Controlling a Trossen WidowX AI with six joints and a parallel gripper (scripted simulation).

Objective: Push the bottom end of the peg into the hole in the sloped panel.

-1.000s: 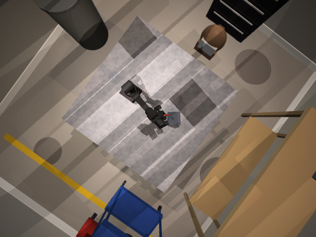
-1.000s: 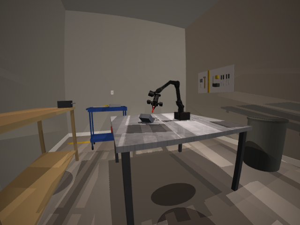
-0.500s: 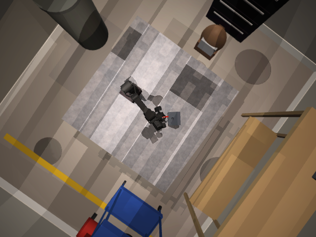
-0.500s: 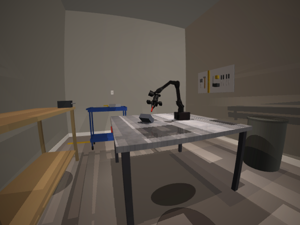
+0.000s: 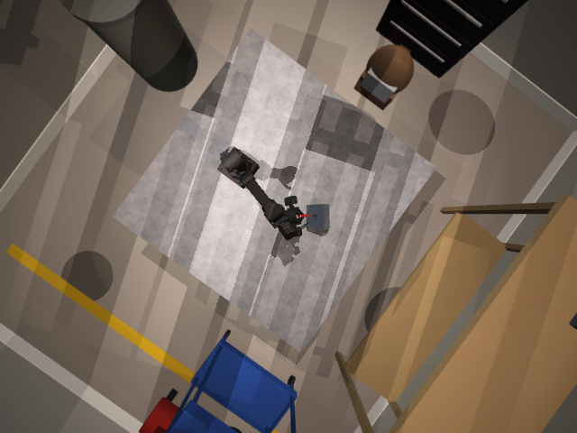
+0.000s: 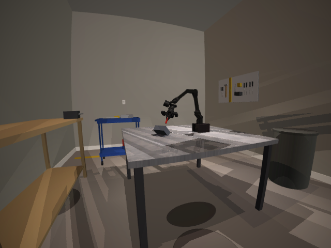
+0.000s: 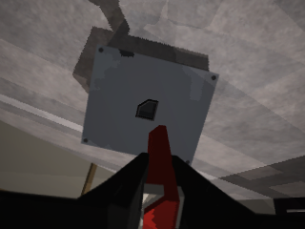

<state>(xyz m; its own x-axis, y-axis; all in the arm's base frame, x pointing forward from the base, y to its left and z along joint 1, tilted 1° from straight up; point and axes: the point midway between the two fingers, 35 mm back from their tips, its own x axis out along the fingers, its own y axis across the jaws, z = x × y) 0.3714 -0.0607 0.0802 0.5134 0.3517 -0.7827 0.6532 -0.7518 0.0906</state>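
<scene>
Right now the grey sloped panel is 100 mm below my gripper tip, 80 mm ahead of it and 40 mm to the left of it. Also, from my gripper tip: red peg (10 mm to the right, 10 mm behind, 10 mm above).
</scene>
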